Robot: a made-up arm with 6 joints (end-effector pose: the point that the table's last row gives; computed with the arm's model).
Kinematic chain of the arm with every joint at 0, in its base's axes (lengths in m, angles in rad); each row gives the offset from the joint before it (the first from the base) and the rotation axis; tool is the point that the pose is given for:
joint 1: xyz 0 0 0.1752 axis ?
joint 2: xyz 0 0 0 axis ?
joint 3: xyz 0 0 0.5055 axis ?
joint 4: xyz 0 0 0 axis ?
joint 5: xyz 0.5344 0 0 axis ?
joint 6: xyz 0 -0.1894 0 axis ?
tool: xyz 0 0 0
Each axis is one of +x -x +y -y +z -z.
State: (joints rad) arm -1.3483 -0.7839 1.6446 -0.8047 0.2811 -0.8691
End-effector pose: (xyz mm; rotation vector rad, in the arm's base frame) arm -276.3 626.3 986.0 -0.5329 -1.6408 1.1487
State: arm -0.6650 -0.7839 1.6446 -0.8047 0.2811 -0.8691
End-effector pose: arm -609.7 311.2 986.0 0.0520 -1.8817 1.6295
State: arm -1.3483 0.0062 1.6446 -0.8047 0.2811 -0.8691
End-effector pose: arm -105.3 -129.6 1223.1 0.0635 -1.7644 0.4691
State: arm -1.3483 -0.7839 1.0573 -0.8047 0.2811 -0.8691
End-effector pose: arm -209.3 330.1 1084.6 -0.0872 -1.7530 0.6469
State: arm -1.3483 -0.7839 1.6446 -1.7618 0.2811 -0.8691
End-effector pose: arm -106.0 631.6 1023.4 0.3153 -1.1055 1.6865
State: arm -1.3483 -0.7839 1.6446 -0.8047 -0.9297 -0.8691
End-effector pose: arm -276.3 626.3 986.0 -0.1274 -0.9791 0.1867
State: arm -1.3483 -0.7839 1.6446 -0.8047 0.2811 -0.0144
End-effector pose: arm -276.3 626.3 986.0 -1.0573 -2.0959 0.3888
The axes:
joint 1: +z
joint 2: +y
joint 3: -y
joint 4: -x
joint 5: -y
joint 6: -x

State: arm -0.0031 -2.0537 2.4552 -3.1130 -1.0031 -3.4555
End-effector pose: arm -560.4 191.1 -581.8 0.2940 0.7686 -0.0953
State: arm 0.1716 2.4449 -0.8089 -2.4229 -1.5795 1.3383
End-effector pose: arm -214.2 107.6 -28.7 1.6626 1.8516 -1.0632
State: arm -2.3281 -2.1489 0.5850 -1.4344 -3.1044 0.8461
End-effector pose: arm 558.0 627.8 283.1 -0.7560 2.1967 -0.7919
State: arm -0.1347 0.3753 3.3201 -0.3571 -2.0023 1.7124
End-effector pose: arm -346.7 -132.1 814.9 -1.9216 -0.8017 -0.7327
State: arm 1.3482 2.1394 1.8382 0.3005 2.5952 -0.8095
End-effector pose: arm 386.8 889.5 -202.0 -1.8507 1.5995 -1.9420
